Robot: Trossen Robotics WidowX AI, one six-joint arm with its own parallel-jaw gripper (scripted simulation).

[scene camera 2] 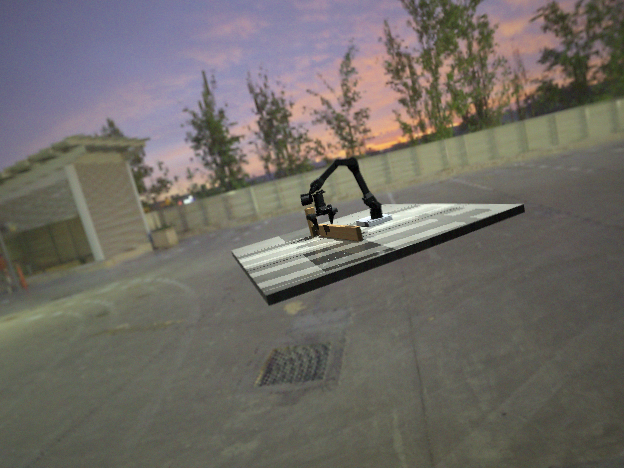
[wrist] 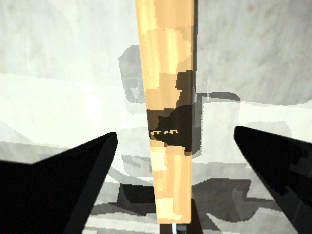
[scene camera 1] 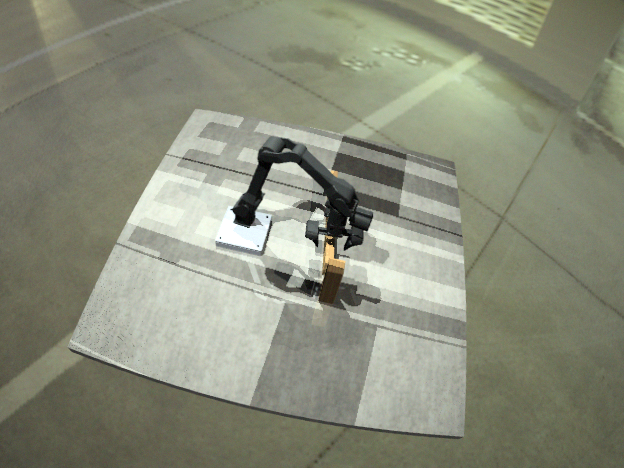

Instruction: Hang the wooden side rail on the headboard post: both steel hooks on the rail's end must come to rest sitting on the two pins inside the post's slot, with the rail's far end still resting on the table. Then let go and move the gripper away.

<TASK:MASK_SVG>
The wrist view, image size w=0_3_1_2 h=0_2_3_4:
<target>gripper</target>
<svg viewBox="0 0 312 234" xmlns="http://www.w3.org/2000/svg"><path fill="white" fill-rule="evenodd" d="M117 133L109 132L34 163L0 159L0 234L83 234L91 211L114 160L118 146ZM235 126L233 138L240 152L257 177L260 178L268 189L270 195L293 228L299 234L312 234L312 143L244 126Z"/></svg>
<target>wooden side rail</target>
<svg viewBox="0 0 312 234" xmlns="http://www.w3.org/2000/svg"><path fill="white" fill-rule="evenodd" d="M135 0L158 223L172 223L173 234L176 234L176 223L188 223L191 221L194 0Z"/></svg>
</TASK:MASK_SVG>
